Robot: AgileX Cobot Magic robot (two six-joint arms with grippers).
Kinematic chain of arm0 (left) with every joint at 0, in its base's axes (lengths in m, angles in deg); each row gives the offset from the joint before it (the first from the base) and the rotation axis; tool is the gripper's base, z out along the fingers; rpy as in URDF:
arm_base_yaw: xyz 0 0 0.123 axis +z
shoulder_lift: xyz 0 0 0 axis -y
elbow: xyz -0.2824 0 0.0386 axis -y
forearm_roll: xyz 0.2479 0 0.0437 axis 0.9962 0 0.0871
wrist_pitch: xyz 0 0 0 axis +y
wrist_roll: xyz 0.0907 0 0.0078 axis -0.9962 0 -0.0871
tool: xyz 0 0 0 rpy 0 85 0
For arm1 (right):
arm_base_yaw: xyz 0 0 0.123 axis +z
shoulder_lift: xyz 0 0 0 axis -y
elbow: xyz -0.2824 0 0.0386 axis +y
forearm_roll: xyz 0.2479 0 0.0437 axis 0.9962 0 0.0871
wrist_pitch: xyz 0 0 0 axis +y
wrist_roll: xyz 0.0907 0 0.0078 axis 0.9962 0 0.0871
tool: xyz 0 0 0 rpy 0 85 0
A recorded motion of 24 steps. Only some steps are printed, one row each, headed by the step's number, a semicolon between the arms.
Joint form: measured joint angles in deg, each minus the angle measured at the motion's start. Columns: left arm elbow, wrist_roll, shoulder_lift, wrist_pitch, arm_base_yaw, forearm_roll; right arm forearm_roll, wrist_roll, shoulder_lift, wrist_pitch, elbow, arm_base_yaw.
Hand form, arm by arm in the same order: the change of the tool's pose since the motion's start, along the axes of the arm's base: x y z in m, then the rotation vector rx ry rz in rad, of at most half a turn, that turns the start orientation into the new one. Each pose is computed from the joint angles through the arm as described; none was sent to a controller.
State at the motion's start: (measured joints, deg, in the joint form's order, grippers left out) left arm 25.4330 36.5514 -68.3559 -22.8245 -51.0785 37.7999; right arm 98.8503 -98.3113 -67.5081 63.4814 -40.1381 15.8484
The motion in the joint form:
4: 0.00 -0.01 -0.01 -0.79 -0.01 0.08; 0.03 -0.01 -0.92 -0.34 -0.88 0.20
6: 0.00 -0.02 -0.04 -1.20 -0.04 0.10; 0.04 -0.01 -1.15 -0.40 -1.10 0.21
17: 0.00 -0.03 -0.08 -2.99 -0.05 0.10; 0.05 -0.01 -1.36 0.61 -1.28 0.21
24: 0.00 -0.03 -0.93 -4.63 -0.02 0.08; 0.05 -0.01 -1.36 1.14 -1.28 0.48
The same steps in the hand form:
4: -0.0005 -0.0006 0.0010 -0.0108 -0.0037 -0.0078; 0.0042 0.0017 0.0007 -0.0022 0.0009 -0.0021
6: -0.0008 -0.0010 0.0014 -0.0163 -0.0052 -0.0120; 0.0054 0.0020 0.0009 -0.0025 0.0012 -0.0030
17: -0.0018 -0.0024 0.0035 -0.0423 -0.0112 -0.0273; 0.0049 0.0026 0.0017 0.0047 0.0009 0.0131
24: -0.0016 -0.0047 0.0023 -0.0555 -0.0072 -0.0402; 0.0035 0.0037 0.0020 0.0084 0.0005 0.0262

